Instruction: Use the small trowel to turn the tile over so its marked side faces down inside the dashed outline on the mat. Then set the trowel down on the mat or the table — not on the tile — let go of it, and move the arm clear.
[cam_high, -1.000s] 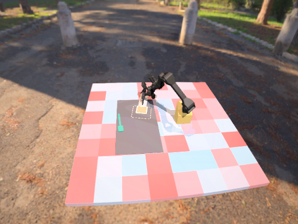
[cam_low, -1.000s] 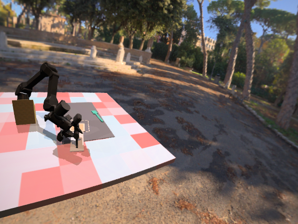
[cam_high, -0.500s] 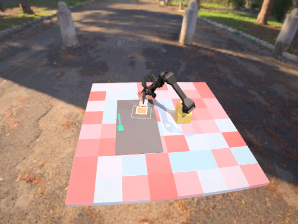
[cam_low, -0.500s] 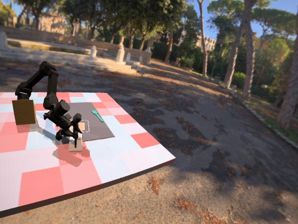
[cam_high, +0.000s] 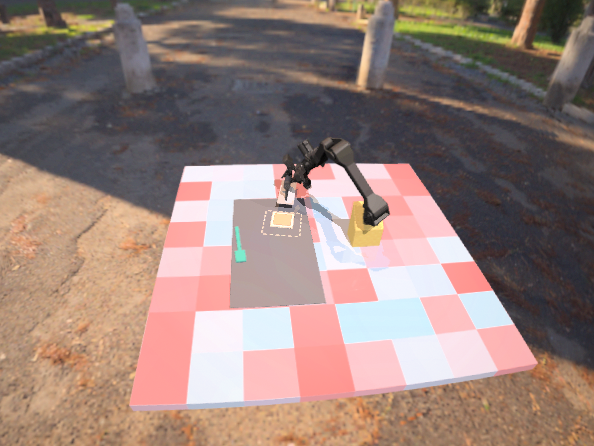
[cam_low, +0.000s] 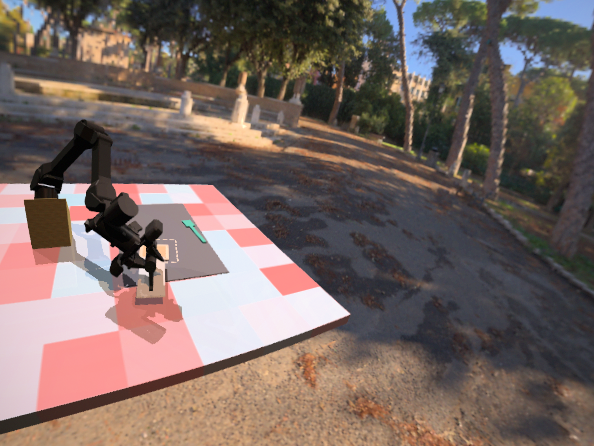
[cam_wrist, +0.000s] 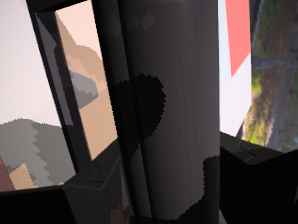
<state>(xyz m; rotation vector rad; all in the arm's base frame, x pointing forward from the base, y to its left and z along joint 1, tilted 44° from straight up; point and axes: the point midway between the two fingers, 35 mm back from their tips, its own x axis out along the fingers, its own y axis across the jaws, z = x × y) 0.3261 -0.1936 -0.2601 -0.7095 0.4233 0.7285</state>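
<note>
Right now my gripper tip is 35 cm to the right of the grey mat, 10 cm above it and 4 cm short of it. Round my gripper tip: small trowel (2 cm behind, 1 cm below); green trowel-shaped tool (38 cm to the left, 18 cm ahead, 8 cm below); tan tile (20 cm to the left, 8 cm below).
</note>
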